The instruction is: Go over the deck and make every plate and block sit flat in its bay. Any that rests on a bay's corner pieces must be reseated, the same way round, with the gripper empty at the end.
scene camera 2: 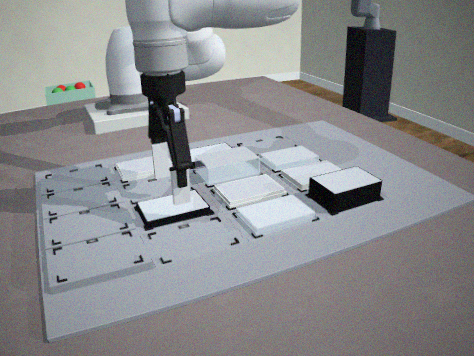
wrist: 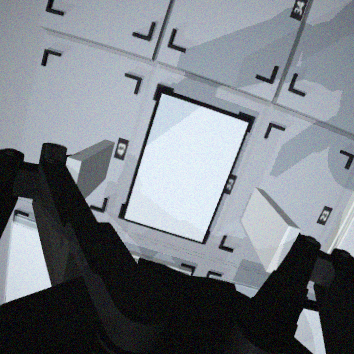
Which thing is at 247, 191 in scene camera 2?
A cream plate.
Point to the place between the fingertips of my gripper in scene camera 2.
At 171, 189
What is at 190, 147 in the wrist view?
A black-sided plate.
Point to a cream plate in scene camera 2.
At 299, 176
